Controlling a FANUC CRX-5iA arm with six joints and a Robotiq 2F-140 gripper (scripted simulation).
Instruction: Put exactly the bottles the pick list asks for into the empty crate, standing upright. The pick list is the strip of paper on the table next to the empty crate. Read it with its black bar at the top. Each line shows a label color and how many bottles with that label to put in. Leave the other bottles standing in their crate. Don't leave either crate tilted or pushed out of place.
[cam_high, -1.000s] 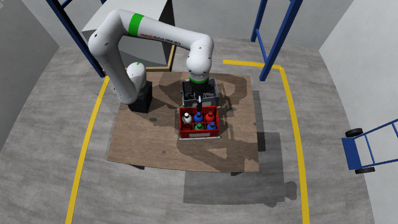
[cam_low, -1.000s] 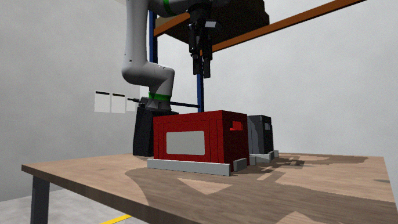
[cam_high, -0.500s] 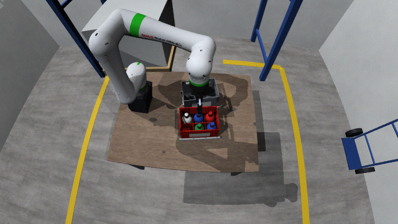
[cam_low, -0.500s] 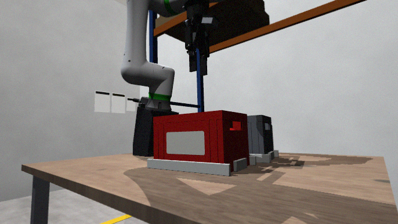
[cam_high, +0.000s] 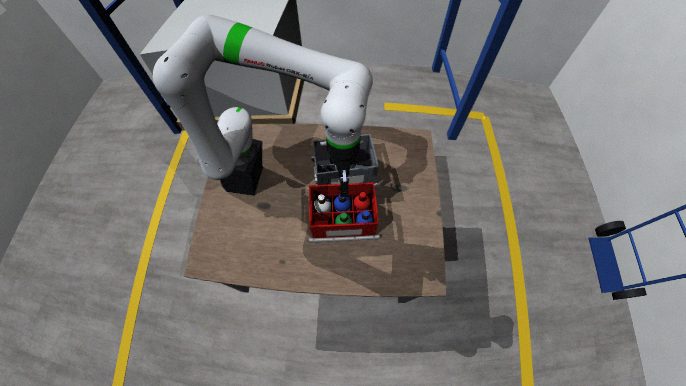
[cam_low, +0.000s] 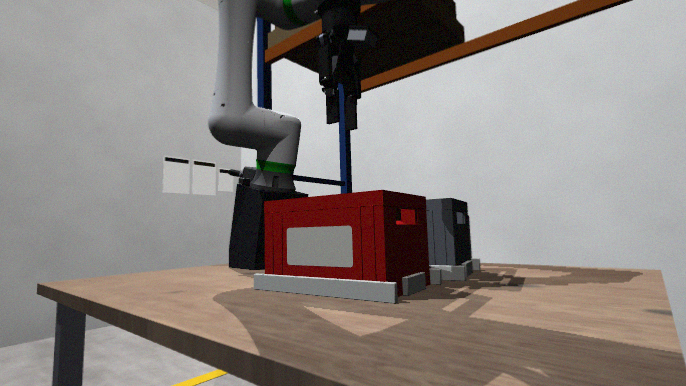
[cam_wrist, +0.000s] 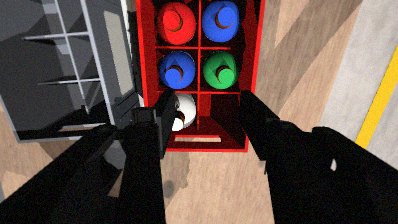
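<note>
Right now the blue bottle is 8 cm ahead of my hand, 4 cm to the right of it and 27 cm below it. From my hand the other things lie so: red crate: 1 cm to the left, 27 cm below; red bottle: 9 cm ahead, 4 cm to the left, 27 cm below; green bottle: 1 cm behind, 4 cm to the right, 27 cm below.
</note>
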